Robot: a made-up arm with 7 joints. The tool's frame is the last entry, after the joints.
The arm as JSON. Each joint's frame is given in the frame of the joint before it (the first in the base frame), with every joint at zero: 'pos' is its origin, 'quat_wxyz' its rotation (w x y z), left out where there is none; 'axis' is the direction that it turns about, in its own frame. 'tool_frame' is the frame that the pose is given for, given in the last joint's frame.
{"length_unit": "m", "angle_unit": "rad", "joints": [
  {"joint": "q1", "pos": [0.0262, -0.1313, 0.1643], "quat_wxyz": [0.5, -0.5, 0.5, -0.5], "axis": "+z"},
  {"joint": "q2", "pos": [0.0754, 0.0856, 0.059], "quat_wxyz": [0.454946, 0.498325, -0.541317, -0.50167], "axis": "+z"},
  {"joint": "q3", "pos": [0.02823, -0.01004, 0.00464], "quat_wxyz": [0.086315, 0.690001, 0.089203, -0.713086], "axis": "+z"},
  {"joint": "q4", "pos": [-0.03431, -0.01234, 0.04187], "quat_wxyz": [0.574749, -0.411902, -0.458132, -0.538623], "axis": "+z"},
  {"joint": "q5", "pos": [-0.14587, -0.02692, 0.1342], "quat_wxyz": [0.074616, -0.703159, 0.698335, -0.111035], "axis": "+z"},
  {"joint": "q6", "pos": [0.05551, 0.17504, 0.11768], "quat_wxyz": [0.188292, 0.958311, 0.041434, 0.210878], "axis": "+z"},
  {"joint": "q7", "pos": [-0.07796, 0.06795, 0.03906], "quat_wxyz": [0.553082, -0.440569, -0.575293, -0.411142], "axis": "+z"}
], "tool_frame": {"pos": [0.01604, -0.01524, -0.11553], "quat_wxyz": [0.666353, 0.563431, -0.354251, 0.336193]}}
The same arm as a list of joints. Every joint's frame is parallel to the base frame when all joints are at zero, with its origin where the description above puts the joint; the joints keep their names.
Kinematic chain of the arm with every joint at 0, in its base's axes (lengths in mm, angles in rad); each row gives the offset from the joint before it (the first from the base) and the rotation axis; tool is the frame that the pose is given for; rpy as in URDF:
q1: xyz 26.2 -131.3 164.3 axis +x
q2: xyz 59 -75.4 -85.6 axis -0.082702 0.992529 -0.089703
q3: xyz -10.6 6.3 27.7 axis -0.240904 -0.075401 -0.967616
q4: xyz -1 31.8 -45.5 axis -x
q5: xyz -134.2 35.2 144.1 axis 0.964207 0.0352 -0.262802
q6: xyz 156.1 71.5 134.5 axis -0.921174 0.36539 -0.133896
q7: xyz -56.3 -61.6 -72.5 axis 0.0643 -0.321298 -0.944793
tool: xyz -28.2 29.6 110.3 rpy -1.1198 1.1533 -3.0398

